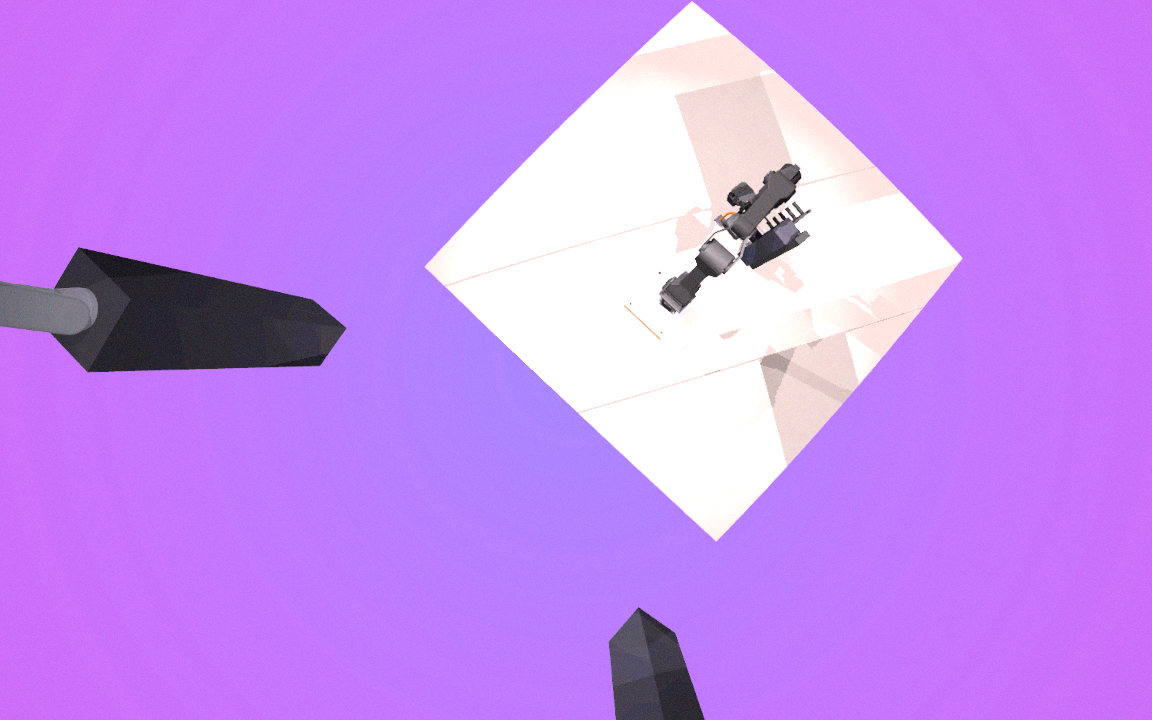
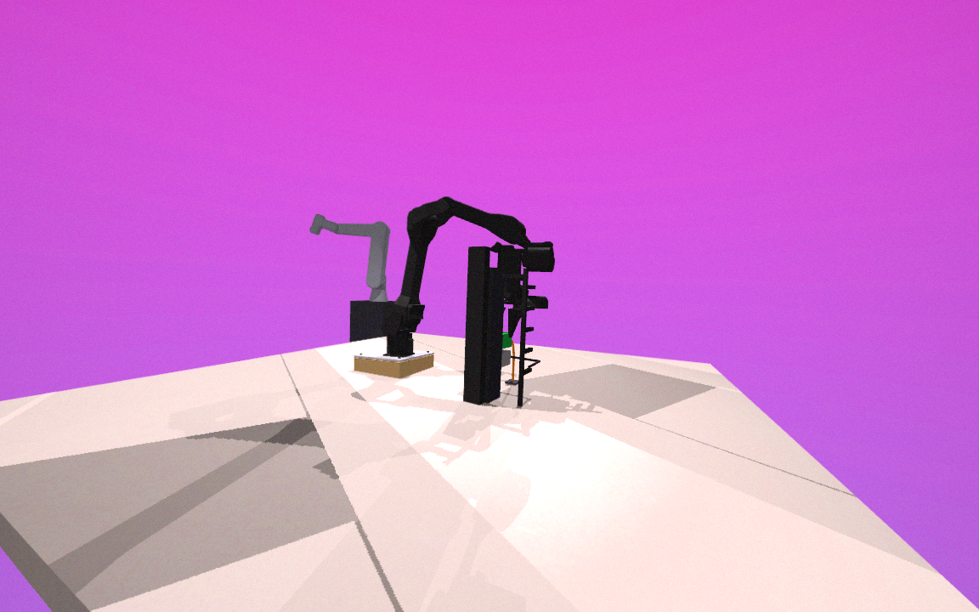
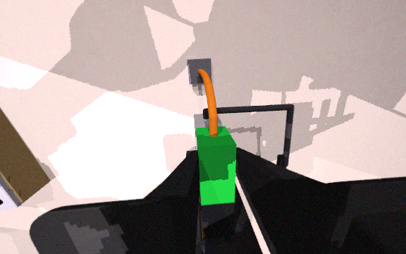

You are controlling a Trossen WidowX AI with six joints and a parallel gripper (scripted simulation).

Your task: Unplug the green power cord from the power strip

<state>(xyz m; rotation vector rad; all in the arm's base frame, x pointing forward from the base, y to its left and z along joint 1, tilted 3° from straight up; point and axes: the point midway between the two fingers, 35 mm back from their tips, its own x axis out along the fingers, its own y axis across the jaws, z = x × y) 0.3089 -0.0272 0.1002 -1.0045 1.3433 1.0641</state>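
The tall black block lies 120 mm to the right of my gripper tip, 40 mm above it and 30 mm behind it. Also, from my gripper tip: green plug 30 mm to the right.
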